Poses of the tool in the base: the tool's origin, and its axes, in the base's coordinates. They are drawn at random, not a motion.
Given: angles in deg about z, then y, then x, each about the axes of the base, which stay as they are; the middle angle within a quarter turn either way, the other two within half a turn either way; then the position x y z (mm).
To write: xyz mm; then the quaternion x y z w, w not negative. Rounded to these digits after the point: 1 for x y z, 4 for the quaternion.
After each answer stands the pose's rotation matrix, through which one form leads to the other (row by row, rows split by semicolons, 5 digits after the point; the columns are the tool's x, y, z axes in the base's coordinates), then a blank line. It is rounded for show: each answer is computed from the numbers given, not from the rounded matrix.
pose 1, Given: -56.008 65.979 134.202 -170.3 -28.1 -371.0
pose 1, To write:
-170.3 -28.1 -371.0 0.5827 0.5499 0.2896 0.5237
0.22758 0.33751 0.91340; 0.94414 0.15312 -0.29182; -0.23836 0.92878 -0.28381

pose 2, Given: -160.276 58.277 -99.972 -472.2 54.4 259.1
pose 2, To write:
-472.2 54.4 259.1 0.4230 0.6055 0.6172 0.2712
-0.49496 0.17746 0.85060; 0.84704 -0.11972 0.51787; 0.19374 0.97682 -0.09105

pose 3, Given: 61.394 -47.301 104.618 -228.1 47.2 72.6
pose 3, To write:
-228.1 47.2 72.6 0.4981 -0.5809 0.0129 0.6436
0.32469 -0.59537 -0.73493; -0.56205 0.50350 -0.65620; 0.76071 0.62612 -0.17115

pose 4, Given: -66.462 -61.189 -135.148 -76.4 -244.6 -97.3
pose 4, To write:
-76.4 -244.6 -97.3 -0.5592 -0.5985 0.2136 0.5325
0.19246 0.44182 -0.87621; 0.89674 0.28344 0.33989; 0.39852 -0.85115 -0.34165

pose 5, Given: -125.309 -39.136 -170.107 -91.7 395.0 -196.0
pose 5, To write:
-91.7 395.0 -196.0 -0.4056 -0.8471 0.0811 0.3337
-0.44831 0.63297 -0.63116; 0.74124 0.65788 0.13326; 0.49958 -0.40810 -0.76412

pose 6, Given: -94.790 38.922 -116.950 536.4 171.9 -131.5
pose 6, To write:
536.4 171.9 -131.5 -0.6723 -0.4736 -0.5551 0.1247
-0.06497 0.77528 0.62826; 0.49839 -0.52023 0.69351; 0.86451 0.35818 -0.35260

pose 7, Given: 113.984 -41.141 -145.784 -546.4 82.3 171.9
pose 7, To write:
-546.4 82.3 171.9 0.5741 -0.6941 -0.4139 0.1316
-0.30612 -0.68807 -0.65791; -0.90591 -0.00188 0.42347; -0.29262 0.72564 -0.62275

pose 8, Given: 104.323 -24.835 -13.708 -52.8 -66.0 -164.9
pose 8, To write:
-52.8 -66.0 -164.9 -0.2401 -0.0389 0.7815 0.5745
-0.22451 -0.87931 -0.42001; 0.91670 -0.33678 0.21506; -0.33055 -0.33674 0.88167

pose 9, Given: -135.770 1.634 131.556 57.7 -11.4 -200.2
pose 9, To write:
57.7 -11.4 -200.2 0.3379 0.8470 -0.3752 0.1665
-0.71625 0.69726 0.02851; 0.44743 0.49021 -0.74800; -0.53553 -0.52300 -0.66308

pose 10, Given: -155.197 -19.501 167.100 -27.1 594.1 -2.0
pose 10, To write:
-27.1 594.1 -2.0 -0.2289 -0.9524 0.1443 0.1406
-0.85568 0.39544 -0.33382; 0.47656 0.85358 -0.21044; 0.20173 -0.33916 -0.91884

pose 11, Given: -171.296 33.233 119.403 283.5 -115.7 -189.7
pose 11, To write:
283.5 -115.7 -189.7 -0.0811 0.8359 -0.4633 0.2829
-0.82682 0.12658 0.54805; -0.39766 0.55755 -0.72870; -0.39780 -0.82044 -0.41065

